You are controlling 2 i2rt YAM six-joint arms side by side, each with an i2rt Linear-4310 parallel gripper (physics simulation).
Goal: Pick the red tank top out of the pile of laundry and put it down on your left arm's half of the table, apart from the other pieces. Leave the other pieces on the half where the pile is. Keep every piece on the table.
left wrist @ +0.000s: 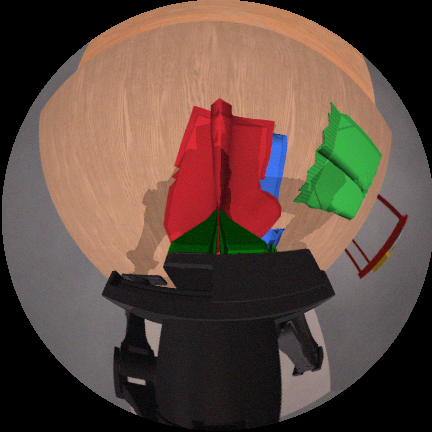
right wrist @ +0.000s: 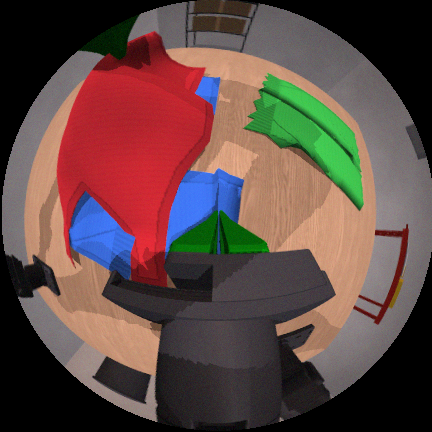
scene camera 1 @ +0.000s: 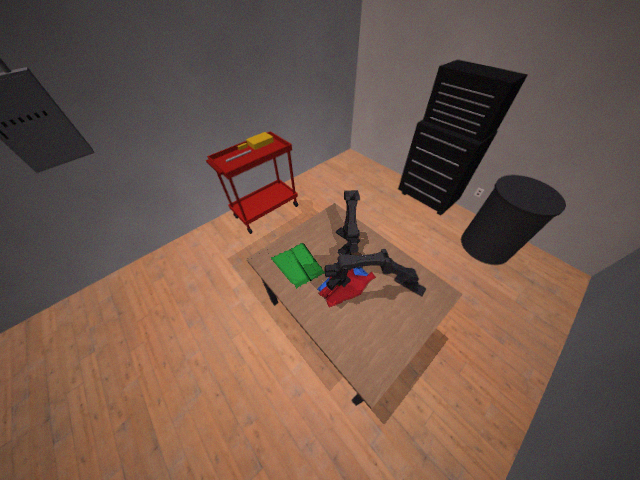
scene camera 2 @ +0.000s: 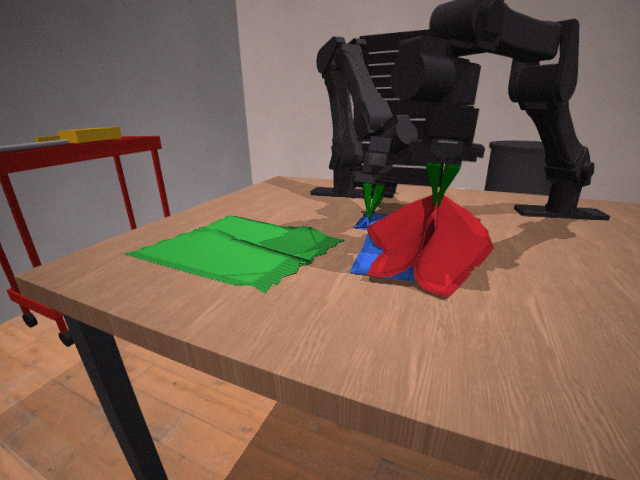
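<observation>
The red tank top is gathered into a raised fold. My left gripper is shut on this fold and holds it above the table; the lower parts hang toward the table. The blue piece lies beneath the red one, partly hidden by it. My right gripper is shut on a pinched-up part of the blue piece, low over the table. A strip of the red top reaches close beside the right gripper in the right wrist view.
A green piece lies folded on the table, at the left in scene camera 2, apart from the red and blue ones. A red cart, a black tool cabinet and a dark bin stand beyond the table.
</observation>
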